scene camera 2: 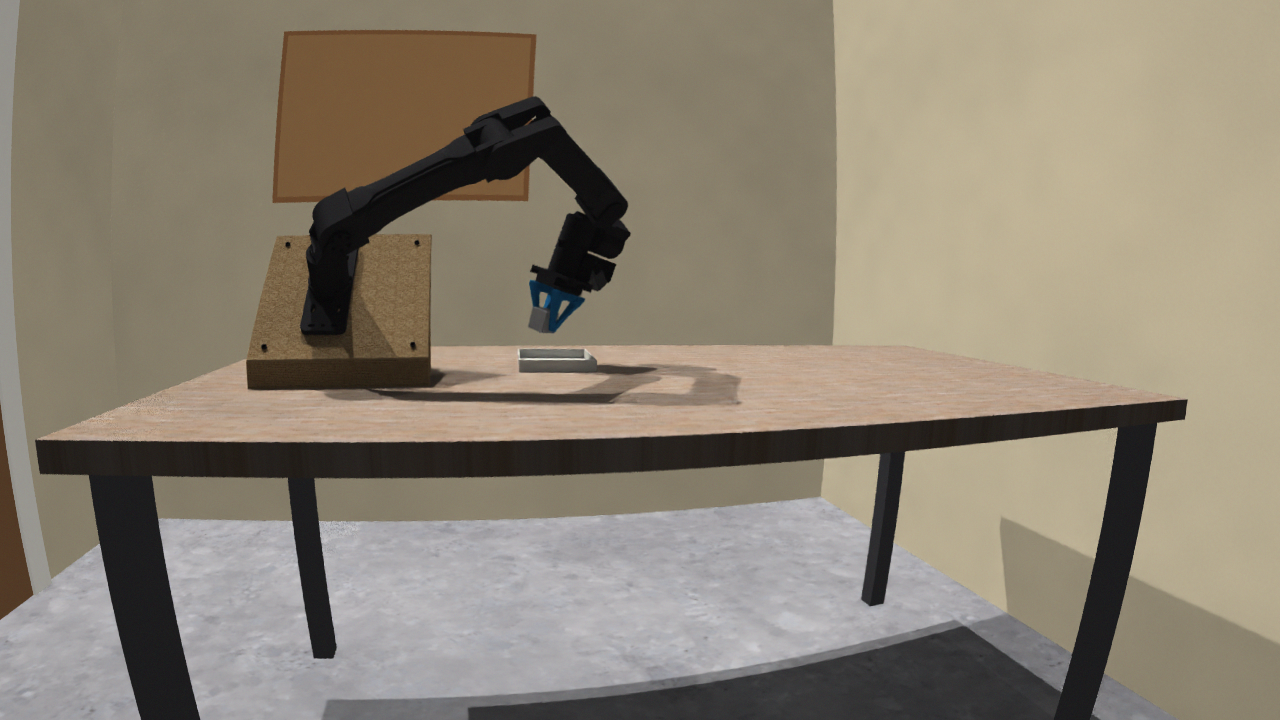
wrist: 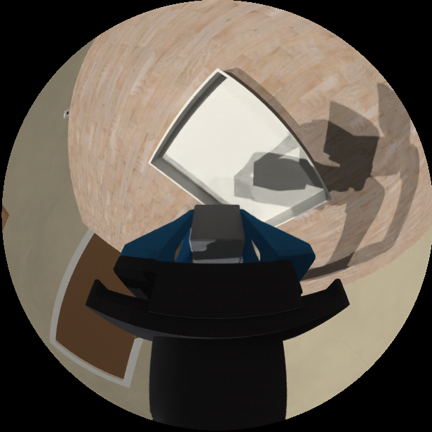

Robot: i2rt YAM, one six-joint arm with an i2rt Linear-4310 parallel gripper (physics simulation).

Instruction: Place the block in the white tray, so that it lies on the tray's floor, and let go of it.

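Frame: origin at the arm's base, x ahead, y left, z up, level; metres.
Where they show: gripper, fingertip midpoint: (scene camera 2: 544, 328); arm's base, origin of the base link: (scene camera 2: 331, 287).
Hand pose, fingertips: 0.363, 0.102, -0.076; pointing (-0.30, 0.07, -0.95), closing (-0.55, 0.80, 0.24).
Observation:
Things, the pixels of their centre, and the offset from my fingertips, as dx, dy, dz. Level surfaces: height alone.
- grey block, body centre: (scene camera 2: 543, 320) -0.003, -0.006, +0.015
- white tray, body centre: (scene camera 2: 554, 359) +0.019, -0.003, -0.056
- wooden table, its level: dz -0.066
A grey block (scene camera 2: 538, 318) (wrist: 217, 227) is held between the blue fingers of my gripper (scene camera 2: 544, 319) (wrist: 216, 215), which is shut on it. The white tray (scene camera 2: 556, 366) (wrist: 182, 186) stands on the table below. In the scene view, the block hangs a little above the tray, over its left part, apart from it. In the wrist view, the tray's floor shows ahead of the block, with the arm's shadow on its right part. The fingers and block hide the tray's near corner in the wrist view.
The wooden table (scene camera 2: 859, 376) (wrist: 115, 125) bears the tray and the arm's brown slanted base board (scene camera 2: 393, 304) at the left. The arm's shadow falls on the table to the tray's right. A brown panel (scene camera 2: 402, 116) hangs on the wall behind.

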